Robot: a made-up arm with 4 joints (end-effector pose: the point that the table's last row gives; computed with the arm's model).
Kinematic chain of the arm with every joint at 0, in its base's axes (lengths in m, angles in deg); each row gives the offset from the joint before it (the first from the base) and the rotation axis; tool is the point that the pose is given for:
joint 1: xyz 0 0 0.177 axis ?
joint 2: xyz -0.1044 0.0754 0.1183 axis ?
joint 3: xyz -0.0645 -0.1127 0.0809 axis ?
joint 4: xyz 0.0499 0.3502 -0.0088 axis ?
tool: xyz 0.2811 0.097 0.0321
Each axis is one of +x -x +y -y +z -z.
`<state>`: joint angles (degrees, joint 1 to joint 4).
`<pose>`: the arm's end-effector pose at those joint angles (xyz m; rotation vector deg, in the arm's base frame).
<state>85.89 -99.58 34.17 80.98</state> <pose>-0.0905 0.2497 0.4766 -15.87 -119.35 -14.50</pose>
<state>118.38 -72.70 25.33 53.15</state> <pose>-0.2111 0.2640 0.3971 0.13 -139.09 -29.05</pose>
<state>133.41 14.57 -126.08 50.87</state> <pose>0.2742 -0.0372 -0.4944 -98.44 -34.77 80.95</pose>
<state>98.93 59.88 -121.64 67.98</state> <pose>-0.0874 -0.0842 -0.4910 -60.88 -19.81 145.05</pose>
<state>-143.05 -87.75 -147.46 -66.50</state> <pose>0.7814 0.0601 0.2577 -133.20 -19.00 -91.95</pose>
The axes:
joint 1: -y
joint 2: +x
joint 3: -z
joint 4: +x

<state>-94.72 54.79 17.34 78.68</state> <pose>0.2877 -0.0023 -0.0953 77.55 40.73 -117.54</pose>
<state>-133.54 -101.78 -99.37 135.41</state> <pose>0.2757 0.1552 0.5743 38.43 -122.42 46.42</pose>
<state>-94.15 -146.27 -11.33 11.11</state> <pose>-0.2006 -0.1752 0.1220 -98.73 55.44 110.73</pose>
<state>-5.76 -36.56 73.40 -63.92</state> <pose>0.3584 -0.1737 0.4443 -89.14 23.08 -75.90</pose>
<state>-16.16 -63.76 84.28 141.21</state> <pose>0.2629 -0.0121 0.6628 62.07 -73.40 10.15</pose>
